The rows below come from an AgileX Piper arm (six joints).
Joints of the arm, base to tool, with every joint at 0 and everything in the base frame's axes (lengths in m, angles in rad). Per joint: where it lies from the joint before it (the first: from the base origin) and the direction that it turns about. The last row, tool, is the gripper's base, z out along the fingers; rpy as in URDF.
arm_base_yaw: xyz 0 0 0.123 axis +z
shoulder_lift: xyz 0 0 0 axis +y
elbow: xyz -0.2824 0 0.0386 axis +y
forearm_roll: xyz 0.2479 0 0.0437 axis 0.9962 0 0.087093
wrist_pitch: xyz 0 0 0 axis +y
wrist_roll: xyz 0.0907 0 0.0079 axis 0.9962 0 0.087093
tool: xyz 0 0 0 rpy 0 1.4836 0
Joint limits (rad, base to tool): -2.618..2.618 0..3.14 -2.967..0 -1.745..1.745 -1.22..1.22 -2.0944..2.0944
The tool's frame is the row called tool.
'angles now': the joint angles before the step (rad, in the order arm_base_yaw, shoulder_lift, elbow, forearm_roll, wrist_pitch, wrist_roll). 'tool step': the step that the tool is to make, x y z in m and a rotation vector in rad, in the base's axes. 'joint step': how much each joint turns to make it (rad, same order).
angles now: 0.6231, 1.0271, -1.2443, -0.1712, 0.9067, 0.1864
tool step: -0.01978, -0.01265, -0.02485, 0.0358, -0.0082, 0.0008
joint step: 0.0000, -0.1154, 0.1660, 0.0076, -0.0760, 0.0247
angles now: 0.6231, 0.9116, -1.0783, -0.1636, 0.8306, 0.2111
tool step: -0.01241, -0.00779, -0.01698, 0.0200, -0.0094, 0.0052
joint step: 0.0000, -0.0746, 0.1041, 0.0066, -0.0486, 0.0074
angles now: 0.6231, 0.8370, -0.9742, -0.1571, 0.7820, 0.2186
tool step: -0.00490, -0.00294, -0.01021, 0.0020, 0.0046, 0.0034
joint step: 0.0001, -0.0306, 0.0512, 0.0044, -0.0181, 0.0007
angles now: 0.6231, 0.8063, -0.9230, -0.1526, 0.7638, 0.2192
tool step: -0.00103, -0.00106, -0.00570, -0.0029, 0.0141, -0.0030
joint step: -0.0043, -0.0077, 0.0215, 0.0060, -0.0007, 0.0000
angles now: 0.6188, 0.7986, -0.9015, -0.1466, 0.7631, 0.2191
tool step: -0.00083, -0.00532, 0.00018, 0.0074, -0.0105, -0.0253
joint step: -0.0279, -0.0156, 0.0079, 0.0024, -0.0054, -0.0025
